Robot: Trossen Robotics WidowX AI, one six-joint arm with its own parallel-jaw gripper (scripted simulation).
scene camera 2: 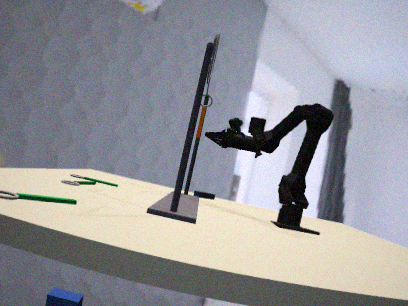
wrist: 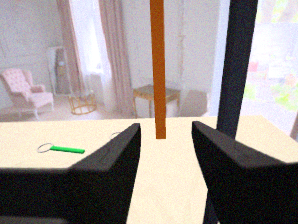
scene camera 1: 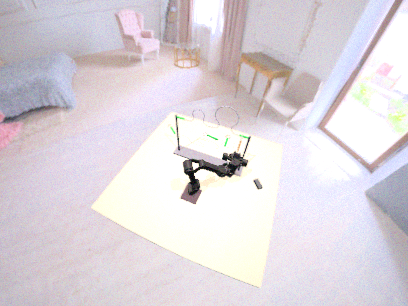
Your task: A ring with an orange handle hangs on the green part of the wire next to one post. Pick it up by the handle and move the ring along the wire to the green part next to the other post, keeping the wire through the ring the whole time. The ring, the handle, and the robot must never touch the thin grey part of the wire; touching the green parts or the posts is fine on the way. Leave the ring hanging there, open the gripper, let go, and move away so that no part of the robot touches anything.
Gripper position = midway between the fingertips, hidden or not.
Note:
I see my gripper (scene camera 2: 205, 134).
My gripper also shows in the wrist view (wrist: 166, 128).

